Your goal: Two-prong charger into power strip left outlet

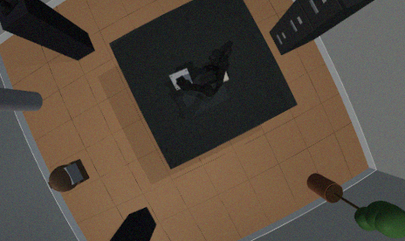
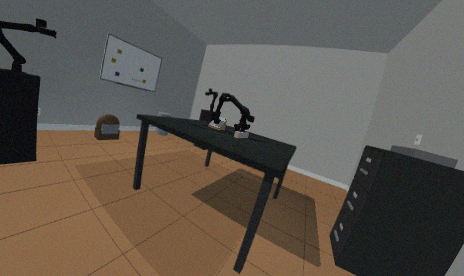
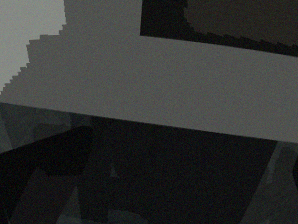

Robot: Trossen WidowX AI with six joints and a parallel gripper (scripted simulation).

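My gripper tip is 20 mm short of the black two-prong charger and 10 mm below it.
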